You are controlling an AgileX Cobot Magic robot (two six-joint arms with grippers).
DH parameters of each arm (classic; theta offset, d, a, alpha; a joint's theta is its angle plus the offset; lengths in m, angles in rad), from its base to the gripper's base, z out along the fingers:
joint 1: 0 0.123 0 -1.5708
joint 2: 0.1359 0 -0.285 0
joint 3: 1.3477 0 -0.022 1.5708
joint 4: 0 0.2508 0 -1.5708
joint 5: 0 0 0.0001 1.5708
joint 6: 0 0.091 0 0
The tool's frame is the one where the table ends.
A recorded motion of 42 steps. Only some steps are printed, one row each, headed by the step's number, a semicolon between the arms.
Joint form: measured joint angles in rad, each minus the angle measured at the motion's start. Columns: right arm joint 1, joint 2, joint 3, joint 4, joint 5, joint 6; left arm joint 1, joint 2, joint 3, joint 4, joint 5, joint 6.
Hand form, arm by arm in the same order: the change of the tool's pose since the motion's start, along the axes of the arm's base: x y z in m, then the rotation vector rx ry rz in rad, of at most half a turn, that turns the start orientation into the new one. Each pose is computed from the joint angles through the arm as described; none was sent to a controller.
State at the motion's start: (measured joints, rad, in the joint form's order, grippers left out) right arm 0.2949 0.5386 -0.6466 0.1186 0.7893 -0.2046; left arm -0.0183 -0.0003 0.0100 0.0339 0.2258 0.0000
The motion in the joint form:
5: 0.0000 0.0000 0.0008 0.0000 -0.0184 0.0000; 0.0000 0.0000 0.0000 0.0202 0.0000 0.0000
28: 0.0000 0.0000 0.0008 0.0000 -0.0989 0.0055; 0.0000 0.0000 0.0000 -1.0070 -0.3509 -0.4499
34: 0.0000 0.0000 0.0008 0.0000 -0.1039 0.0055; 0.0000 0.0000 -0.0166 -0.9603 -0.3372 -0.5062
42: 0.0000 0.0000 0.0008 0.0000 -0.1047 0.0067; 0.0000 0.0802 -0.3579 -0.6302 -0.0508 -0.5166
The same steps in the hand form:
5: 0.0009 0.0001 0.0011 0.0055 -0.0166 -0.0021; 0.0000 0.0004 0.0000 0.0201 -0.0004 0.0016
28: 0.0047 0.0006 0.0074 0.0348 -0.0908 -0.0143; -0.0003 0.0086 0.0268 -1.4638 -0.2958 0.0787
34: 0.0049 0.0006 0.0078 0.0364 -0.0955 -0.0149; -0.0011 0.0073 0.0321 -1.4751 -0.2955 0.0571
42: 0.0050 0.0006 0.0078 0.0376 -0.0958 -0.0156; -0.0184 -0.0093 0.1213 -1.1431 -0.2459 -0.1294

